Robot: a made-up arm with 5 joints. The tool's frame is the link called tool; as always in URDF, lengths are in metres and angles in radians. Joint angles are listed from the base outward. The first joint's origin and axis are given. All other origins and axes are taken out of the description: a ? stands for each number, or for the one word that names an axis. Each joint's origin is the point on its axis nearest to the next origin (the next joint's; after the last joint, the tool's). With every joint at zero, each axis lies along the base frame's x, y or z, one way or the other. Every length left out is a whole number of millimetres.
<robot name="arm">
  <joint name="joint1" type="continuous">
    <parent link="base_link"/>
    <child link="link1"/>
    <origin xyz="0.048 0 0.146" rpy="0 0 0"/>
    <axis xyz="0 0 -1"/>
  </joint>
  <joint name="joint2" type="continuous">
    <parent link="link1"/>
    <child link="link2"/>
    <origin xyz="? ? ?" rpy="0 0 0"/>
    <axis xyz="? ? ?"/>
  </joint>
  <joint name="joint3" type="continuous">
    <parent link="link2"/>
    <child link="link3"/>
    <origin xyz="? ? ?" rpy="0 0 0"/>
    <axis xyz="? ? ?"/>
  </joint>
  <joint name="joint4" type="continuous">
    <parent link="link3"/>
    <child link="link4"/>
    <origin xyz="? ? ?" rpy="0 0 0"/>
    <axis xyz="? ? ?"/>
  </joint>
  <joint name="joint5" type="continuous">
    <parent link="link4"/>
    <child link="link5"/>
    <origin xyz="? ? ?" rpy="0 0 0"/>
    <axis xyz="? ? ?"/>
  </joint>
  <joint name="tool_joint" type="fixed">
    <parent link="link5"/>
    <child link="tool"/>
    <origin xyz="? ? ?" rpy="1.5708 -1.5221 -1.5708"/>
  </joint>
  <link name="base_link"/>
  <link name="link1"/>
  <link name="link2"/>
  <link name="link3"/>
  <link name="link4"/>
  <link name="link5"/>
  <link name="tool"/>
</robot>
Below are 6 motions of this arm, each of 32 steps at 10 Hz.
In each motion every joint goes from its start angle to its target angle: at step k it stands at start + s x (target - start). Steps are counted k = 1, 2, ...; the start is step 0. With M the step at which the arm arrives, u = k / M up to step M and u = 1 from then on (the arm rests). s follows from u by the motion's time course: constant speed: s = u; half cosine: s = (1 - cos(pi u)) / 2; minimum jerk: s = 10 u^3 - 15 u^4 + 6 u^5.
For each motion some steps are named. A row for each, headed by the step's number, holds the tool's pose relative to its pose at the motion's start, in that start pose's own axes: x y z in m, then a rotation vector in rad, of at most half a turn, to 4 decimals.
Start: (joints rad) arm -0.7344 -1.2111 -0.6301 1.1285 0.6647
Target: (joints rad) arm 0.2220 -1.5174 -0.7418 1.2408 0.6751
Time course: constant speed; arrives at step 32
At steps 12, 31, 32:
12: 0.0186 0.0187 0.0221 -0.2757 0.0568 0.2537
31: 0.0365 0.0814 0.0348 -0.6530 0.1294 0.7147
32: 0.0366 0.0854 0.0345 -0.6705 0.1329 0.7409

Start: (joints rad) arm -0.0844 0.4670 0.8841 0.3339 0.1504
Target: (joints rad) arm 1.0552 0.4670 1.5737 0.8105 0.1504
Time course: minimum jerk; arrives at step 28
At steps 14, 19, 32:
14: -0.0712 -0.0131 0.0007 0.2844 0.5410 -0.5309
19: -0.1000 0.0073 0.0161 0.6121 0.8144 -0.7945
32: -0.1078 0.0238 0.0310 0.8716 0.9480 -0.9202

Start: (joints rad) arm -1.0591 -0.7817 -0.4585 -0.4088 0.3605
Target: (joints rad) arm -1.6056 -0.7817 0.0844 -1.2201 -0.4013
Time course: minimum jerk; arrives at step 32
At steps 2, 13, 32:
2: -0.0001 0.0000 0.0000 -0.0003 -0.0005 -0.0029
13: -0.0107 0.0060 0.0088 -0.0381 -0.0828 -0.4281
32: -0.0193 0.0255 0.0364 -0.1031 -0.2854 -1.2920

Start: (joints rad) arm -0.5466 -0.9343 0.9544 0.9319 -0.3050
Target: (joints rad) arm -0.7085 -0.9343 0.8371 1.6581 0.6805
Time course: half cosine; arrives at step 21
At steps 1, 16, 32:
1: -0.0002 0.0000 0.0001 -0.0007 0.0034 0.0062
16: -0.0236 0.0024 0.0172 0.0913 0.5428 0.9663
32: -0.0267 0.0022 0.0211 0.1419 0.6270 1.1096

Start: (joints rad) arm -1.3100 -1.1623 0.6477 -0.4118 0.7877
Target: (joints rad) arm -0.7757 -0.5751 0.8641 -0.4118 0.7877
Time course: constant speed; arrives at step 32
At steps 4, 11, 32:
4: -0.0153 0.0062 -0.0019 0.0360 0.1030 0.0513
11: -0.0436 0.0135 -0.0009 0.0895 0.2911 0.1307
32: -0.1238 0.0108 0.0364 0.1770 0.8993 0.2748

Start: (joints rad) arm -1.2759 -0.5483 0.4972 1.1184 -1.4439
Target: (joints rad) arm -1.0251 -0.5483 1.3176 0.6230 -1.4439
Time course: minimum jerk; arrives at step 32
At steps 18, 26, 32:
18: 0.0130 -0.0460 -0.0414 -0.2039 -0.0450 -0.1423
26: 0.0144 -0.0786 -0.0542 -0.3131 -0.0576 -0.2251
32: 0.0141 -0.0835 -0.0554 -0.3289 -0.0587 -0.2374

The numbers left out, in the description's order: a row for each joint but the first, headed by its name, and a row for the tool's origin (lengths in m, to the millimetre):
joint2: xyz 0.02 0.003 0, axis 0 1 0
joint3: xyz 0.022 0 0.089, axis 0 1 0
joint4: xyz 0.109 0 0.004, axis 0 1 0
joint5: xyz 0.052 0 0, axis -1 0 0
tool: xyz 0 0 0

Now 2 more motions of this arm.
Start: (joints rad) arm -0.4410 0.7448 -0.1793 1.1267 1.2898
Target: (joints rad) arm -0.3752 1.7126 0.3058 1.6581 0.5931
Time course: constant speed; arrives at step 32
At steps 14, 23, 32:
14: -0.0246 0.0620 -0.0665 0.7798 0.3903 -0.3106
23: -0.0404 0.1095 -0.0791 1.2263 0.7574 -0.4466
32: -0.0529 0.1511 -0.0716 1.6146 1.2091 -0.4824

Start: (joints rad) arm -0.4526 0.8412 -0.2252 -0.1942 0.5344
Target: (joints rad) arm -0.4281 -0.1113 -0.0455 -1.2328 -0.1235
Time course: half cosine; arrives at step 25
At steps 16, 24, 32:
16: 0.1118 -0.0629 0.1025 -0.3414 -1.2561 -0.3974
24: 0.1274 -0.0714 0.1648 -0.3125 -1.8006 -0.4522
32: 0.1275 -0.0714 0.1656 -0.3114 -1.8082 -0.4523

